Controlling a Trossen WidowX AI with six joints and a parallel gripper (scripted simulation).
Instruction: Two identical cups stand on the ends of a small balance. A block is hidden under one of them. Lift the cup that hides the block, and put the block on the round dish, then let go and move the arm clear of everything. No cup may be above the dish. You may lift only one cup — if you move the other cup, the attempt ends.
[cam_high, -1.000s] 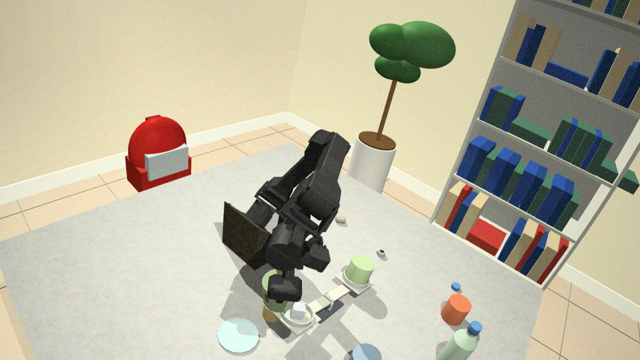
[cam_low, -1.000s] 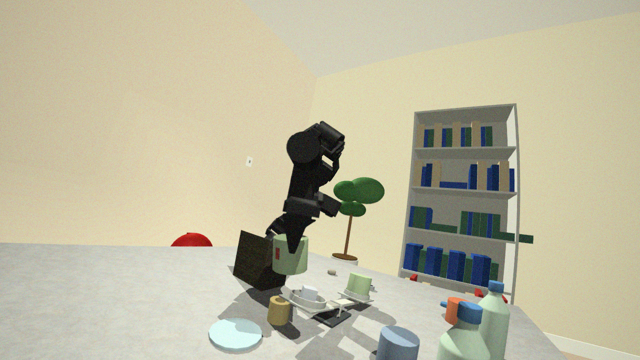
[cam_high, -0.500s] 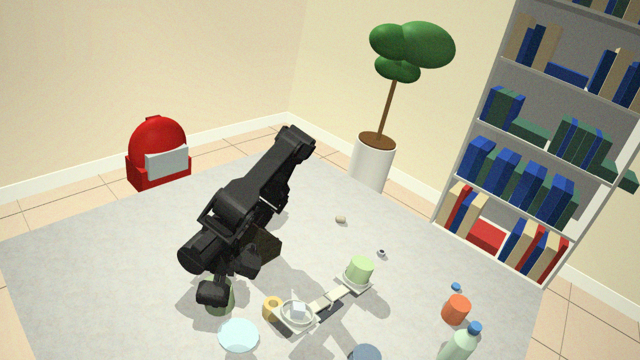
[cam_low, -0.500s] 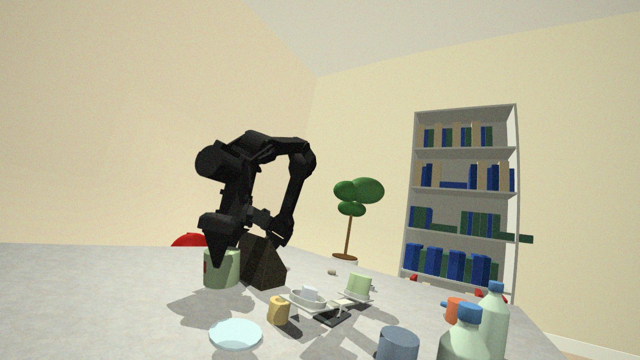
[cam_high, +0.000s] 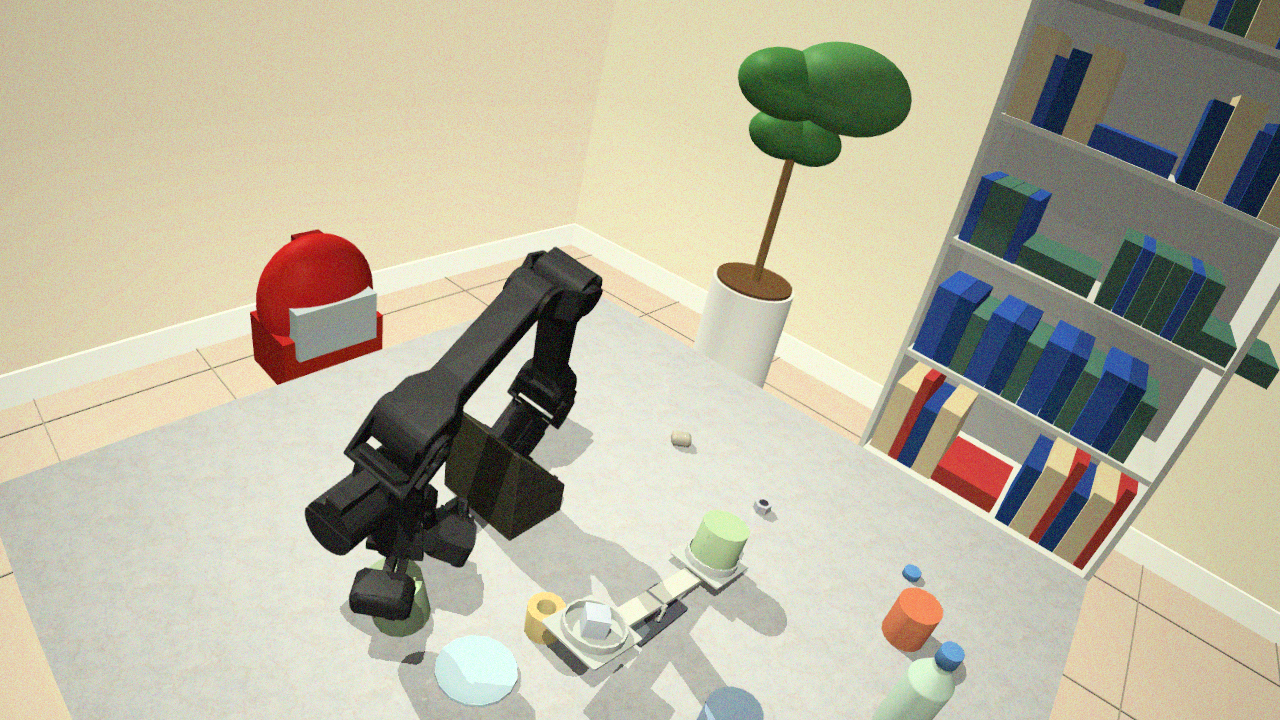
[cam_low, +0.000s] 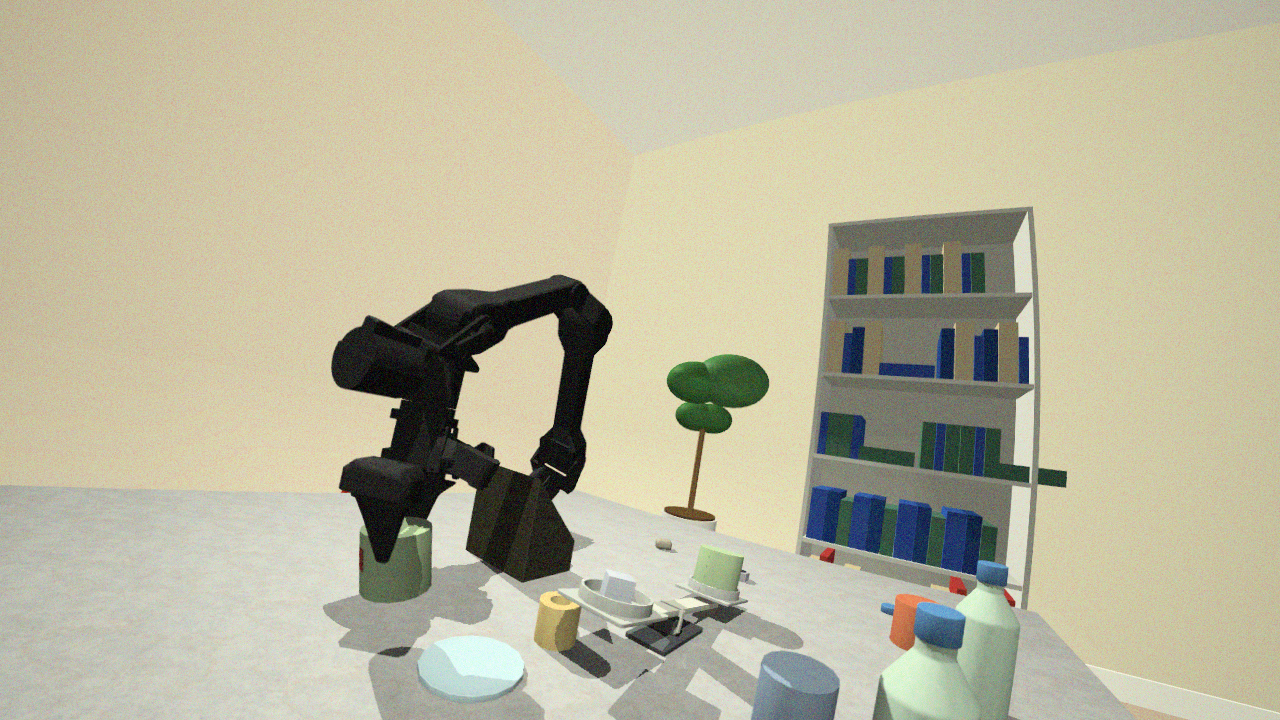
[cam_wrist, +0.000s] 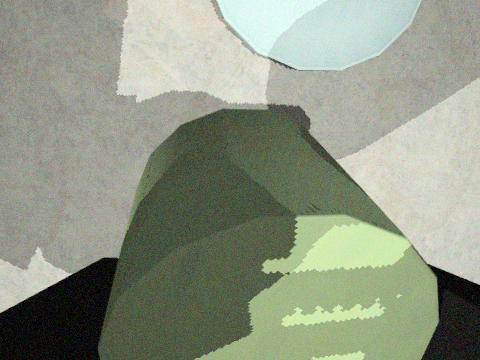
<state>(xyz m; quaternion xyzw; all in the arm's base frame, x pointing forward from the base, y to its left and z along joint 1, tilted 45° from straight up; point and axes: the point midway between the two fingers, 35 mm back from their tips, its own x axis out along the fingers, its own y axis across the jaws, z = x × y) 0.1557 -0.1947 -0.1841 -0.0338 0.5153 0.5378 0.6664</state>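
The block lies 180 mm to the left of my gripper tip and 160 mm ahead of it. Round my gripper tip: small balance: 300 mm to the left, 150 mm ahead, 70 mm below; then yellow roll: 160 mm to the left, 80 mm ahead, 70 mm below; then pale blue round dish: 90 mm below, 90 mm ahead, 50 mm to the left.
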